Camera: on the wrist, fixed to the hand. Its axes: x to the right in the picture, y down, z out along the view.
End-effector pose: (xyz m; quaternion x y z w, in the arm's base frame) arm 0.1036 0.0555 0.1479 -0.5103 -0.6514 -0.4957 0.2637
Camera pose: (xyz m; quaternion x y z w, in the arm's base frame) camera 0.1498 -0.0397 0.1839 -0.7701 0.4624 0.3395 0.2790
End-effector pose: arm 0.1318 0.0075 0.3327 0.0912 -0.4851 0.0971 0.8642
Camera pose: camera 0.1813 0.0845 0.2686 0.5036 0.3105 -0.7779 0.2119
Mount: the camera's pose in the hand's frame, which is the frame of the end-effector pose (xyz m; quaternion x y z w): -0.0235 0.0575 -0.0929 0.0687 0.2513 -0.9654 0.0029
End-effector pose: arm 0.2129 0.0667 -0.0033 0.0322 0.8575 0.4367 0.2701
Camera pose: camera 0.1769 0.0273 0.0949 -0.9190 0.1315 -0.3103 0.2047
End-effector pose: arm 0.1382 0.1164 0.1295 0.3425 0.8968 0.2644 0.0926
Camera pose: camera 0.1560 0.0986 0.2384 -0.9249 0.3747 -0.0642 0.0066
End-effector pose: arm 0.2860 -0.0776 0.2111 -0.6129 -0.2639 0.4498 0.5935
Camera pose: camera 0.3435 -0.1523 0.1511 0.1808 -0.4125 -0.7076 0.5445
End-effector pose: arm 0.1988 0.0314 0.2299 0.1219 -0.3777 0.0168 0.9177
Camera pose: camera 0.2390 0.1106 0.1620 0.4238 0.3484 -0.8294 0.1054
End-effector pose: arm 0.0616 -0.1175 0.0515 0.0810 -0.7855 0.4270 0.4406
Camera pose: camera 0.1046 -0.0186 0.0221 0.6816 0.2160 -0.3498 0.6054
